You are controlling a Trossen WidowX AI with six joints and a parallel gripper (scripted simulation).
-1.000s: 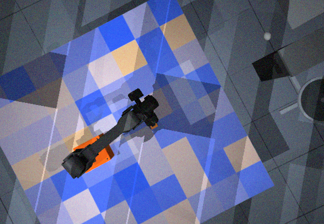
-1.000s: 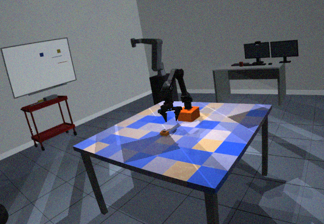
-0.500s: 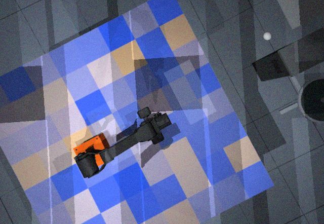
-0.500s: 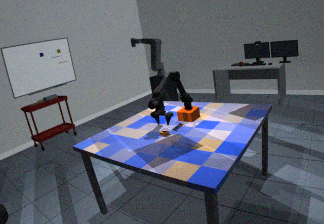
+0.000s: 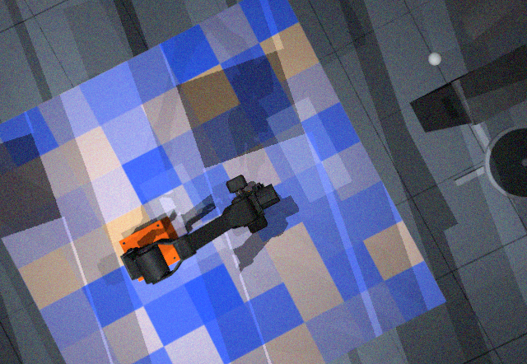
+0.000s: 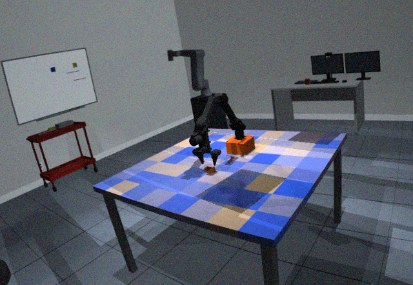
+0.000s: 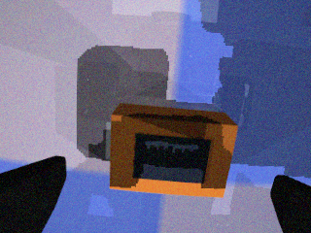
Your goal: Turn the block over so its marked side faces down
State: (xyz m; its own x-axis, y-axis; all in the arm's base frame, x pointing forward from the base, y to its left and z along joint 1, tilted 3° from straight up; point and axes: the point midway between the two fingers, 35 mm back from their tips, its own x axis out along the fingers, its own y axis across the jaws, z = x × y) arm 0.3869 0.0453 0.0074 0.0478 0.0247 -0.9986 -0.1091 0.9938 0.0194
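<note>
Now: gripper tip 3 cm above the orange block.
</note>
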